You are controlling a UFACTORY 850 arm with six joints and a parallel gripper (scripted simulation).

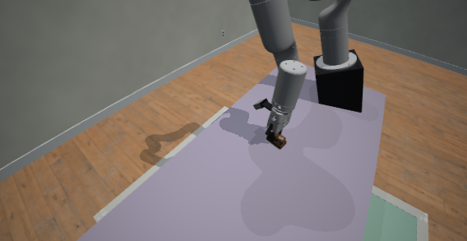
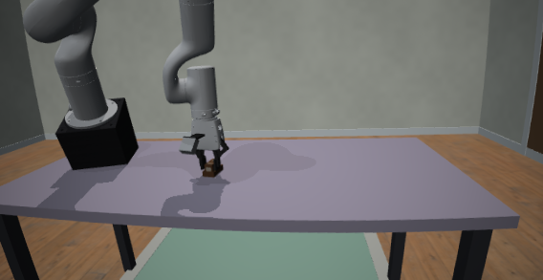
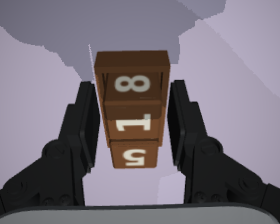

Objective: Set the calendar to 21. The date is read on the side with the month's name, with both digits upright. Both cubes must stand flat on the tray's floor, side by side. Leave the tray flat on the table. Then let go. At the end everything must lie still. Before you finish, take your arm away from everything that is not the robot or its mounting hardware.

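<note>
Right now my hand is 10 mm above the brown cube. The rest, counted from my hand: digit cube (30 mm to the left, 10 mm below, 10 mm ahead); brown tray (30 mm below, 20 mm to the left).
</note>
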